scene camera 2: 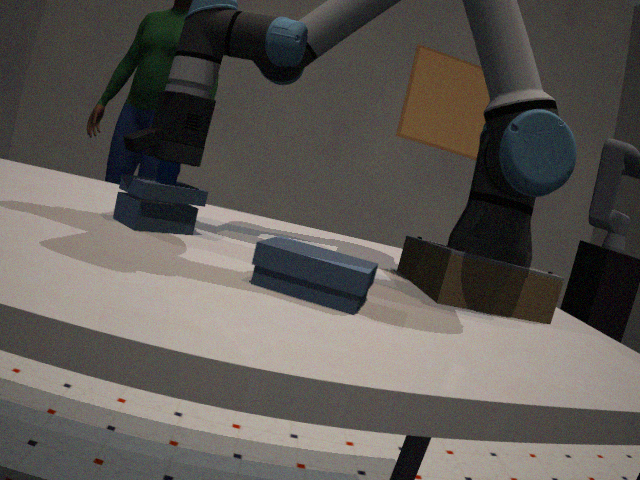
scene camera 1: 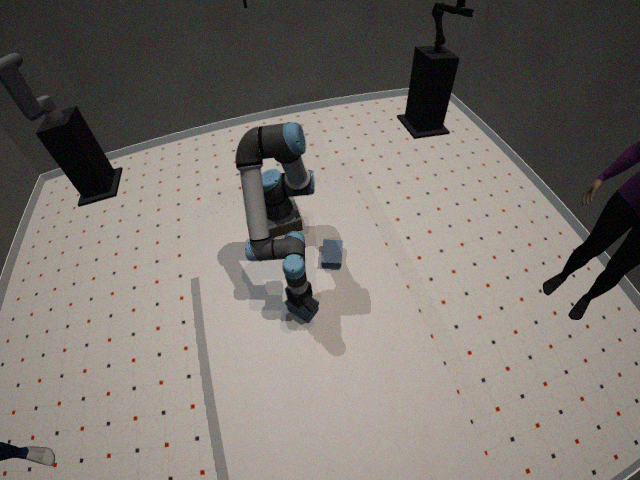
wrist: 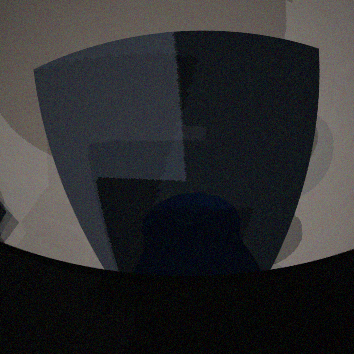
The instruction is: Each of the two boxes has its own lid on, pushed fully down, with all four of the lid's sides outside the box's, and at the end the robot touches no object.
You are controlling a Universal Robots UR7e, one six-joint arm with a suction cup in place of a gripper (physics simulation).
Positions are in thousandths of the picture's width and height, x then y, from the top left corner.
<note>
In view: a larger blue-grey lid (scene camera 2: 541,570), a smaller blue-grey lid (scene camera 2: 230,393) and a blue box (scene camera 2: 509,618).
The smaller blue-grey lid also shows in the wrist view (wrist: 369,346). The wrist view misses the larger blue-grey lid: it is out of frame.
</note>
